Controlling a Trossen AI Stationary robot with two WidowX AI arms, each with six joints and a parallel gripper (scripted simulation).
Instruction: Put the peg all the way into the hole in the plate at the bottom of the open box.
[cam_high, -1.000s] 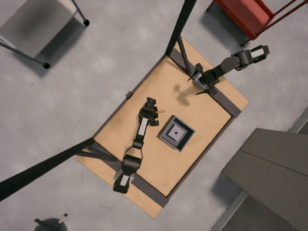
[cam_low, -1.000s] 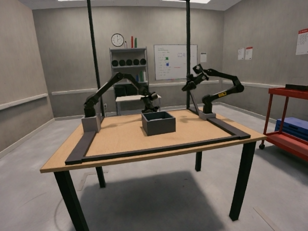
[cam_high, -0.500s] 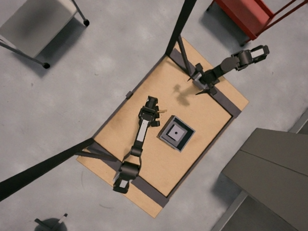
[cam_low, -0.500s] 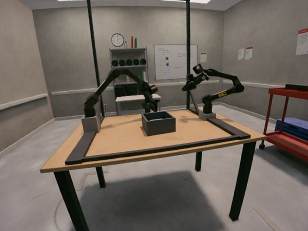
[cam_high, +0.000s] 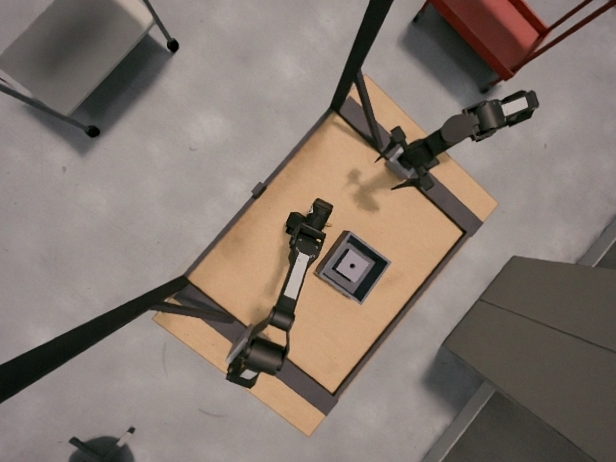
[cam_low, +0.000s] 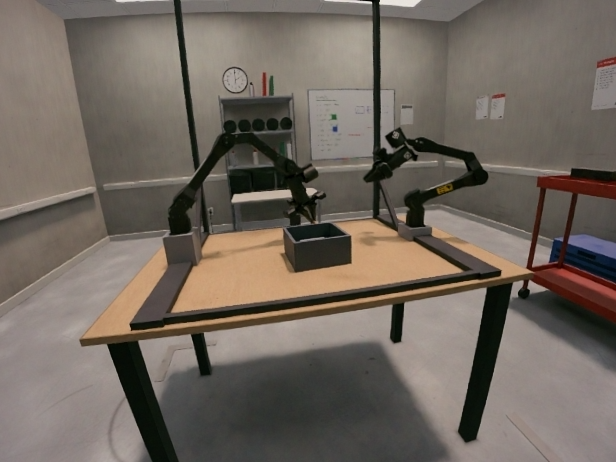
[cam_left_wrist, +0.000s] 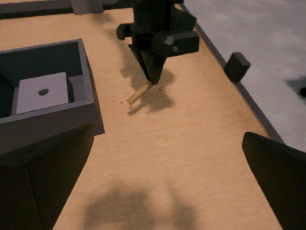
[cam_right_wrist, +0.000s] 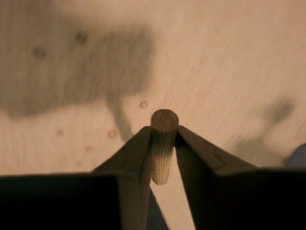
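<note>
Now: the wooden peg 4 cm below my right hand, 2 cm to the left of it and 2 cm ahead of it. The rest, counted from my right hand: dark frame strip (51 cm ahead, 9 cm below, 4 cm to the right); then light grey plate (21 cm ahead, 6 cm below, 3 cm to the right); then box (21 cm ahead, 8 cm below, 3 cm to the right).
</note>
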